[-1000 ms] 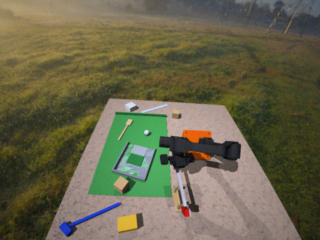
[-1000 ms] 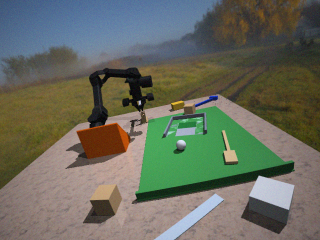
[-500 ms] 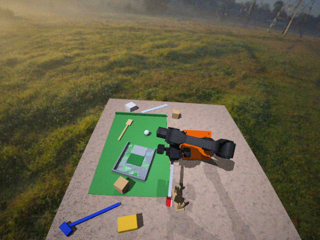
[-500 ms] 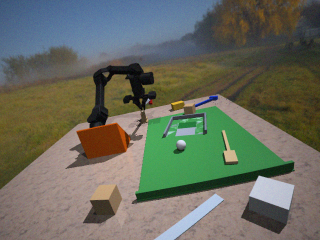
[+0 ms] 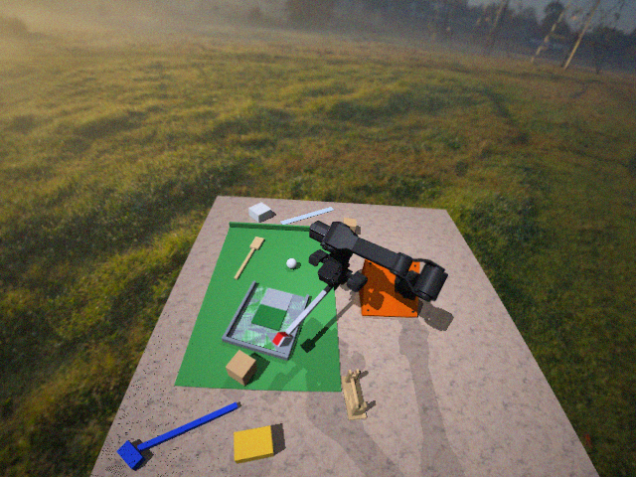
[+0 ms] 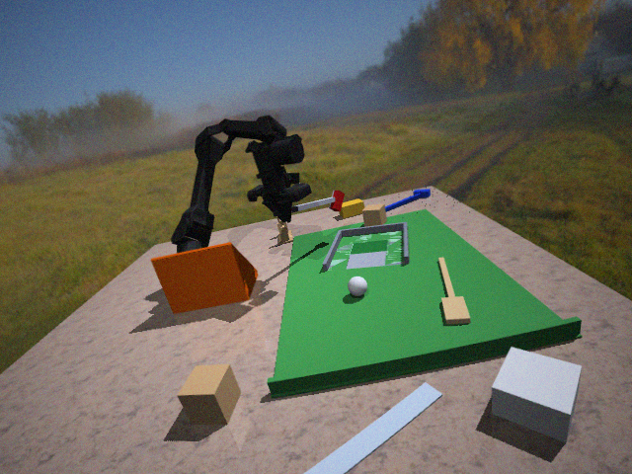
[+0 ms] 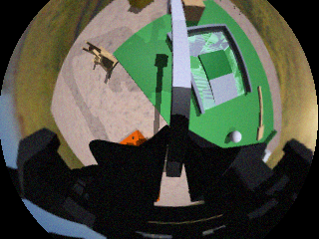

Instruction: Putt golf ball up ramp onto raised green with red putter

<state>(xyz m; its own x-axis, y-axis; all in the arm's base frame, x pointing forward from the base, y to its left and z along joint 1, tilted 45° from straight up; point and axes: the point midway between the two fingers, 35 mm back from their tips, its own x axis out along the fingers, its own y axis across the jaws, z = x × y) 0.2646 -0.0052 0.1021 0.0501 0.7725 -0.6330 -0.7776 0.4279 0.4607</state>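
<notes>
Right now the red putter is 90 mm to the left of my gripper tip, 70 mm ahead of it and 10 mm above it. Also, from my gripper tip: grey frame 210 mm ahead, 130 mm below, 50 mm to the left; white golf ball 210 mm to the right, 150 mm ahead, 110 mm below; tan stand 280 mm to the left, 100 mm below, 60 mm behind.
</notes>
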